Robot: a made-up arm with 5 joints.
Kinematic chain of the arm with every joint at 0, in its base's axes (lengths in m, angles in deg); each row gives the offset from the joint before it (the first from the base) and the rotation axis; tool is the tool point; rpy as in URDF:
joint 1: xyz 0.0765 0 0.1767 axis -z
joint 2: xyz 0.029 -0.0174 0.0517 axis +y
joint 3: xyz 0.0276 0 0.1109 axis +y
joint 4: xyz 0.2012 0 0.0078 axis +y
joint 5: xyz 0.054 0.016 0 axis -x
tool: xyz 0 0 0 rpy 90 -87.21 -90
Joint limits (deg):
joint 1: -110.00..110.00
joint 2: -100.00..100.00
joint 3: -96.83..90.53
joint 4: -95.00..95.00
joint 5: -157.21..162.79
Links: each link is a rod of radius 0.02 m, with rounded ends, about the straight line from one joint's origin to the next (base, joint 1, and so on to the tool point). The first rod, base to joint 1, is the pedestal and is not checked.
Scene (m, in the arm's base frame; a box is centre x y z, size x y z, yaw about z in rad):
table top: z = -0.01
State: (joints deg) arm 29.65 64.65 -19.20 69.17 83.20
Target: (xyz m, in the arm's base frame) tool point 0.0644 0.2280 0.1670
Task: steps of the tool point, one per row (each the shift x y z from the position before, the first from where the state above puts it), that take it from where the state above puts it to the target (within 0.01 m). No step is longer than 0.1 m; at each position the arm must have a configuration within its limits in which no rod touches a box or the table.
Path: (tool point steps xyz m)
1: 0.0235 0.0584 0.0125
2: 0.0082 0.0620 0.0123
3: -0.0073 0.0616 0.0122
4: -0.0222 0.0572 0.0119
5: -0.0351 0.0492 0.0116
6: -0.0454 0.0383 0.0113
7: -0.0524 0.0253 0.0109
8: -0.0558 0.0112 0.0105
9: -0.0554 -0.0028 0.0099

